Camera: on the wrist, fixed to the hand. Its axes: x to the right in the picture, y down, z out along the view.
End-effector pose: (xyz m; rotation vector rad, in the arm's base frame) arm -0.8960 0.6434 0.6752 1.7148 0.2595 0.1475
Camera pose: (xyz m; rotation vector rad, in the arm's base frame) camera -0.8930 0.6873 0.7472 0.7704 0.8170 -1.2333
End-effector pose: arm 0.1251 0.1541 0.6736 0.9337 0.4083 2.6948
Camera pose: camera 0.0739 0.0880 0.6620 0.7925 0.1716 1.0877
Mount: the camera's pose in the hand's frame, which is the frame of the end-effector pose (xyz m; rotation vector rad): 0.0105 0.0650 -0.0528 -0.4454 -0.6187 -1.4069
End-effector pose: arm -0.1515 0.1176 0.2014 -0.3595 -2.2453 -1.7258
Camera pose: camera -0.1336 0.0832 0.2764 -0.5030 1.2981 1.5063
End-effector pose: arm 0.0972 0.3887 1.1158 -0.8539 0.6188 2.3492
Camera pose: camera 0.0717 0.3136 1.0868 -0.3941 -0.6399 1.2431
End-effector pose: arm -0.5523 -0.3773 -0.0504 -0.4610 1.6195 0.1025
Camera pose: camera -0.6250 -0.3382 -0.0681 -1.6237 0.4028 -0.4270
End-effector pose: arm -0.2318 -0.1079 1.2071 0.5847 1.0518 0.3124
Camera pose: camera -0.2713 -0.0342 1.2186 -0.5091 0.5503 -0.8182
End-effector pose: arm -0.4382 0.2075 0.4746 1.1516 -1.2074 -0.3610
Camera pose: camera -0.4103 0.2540 0.5392 1.3593 -0.5310 -2.0409
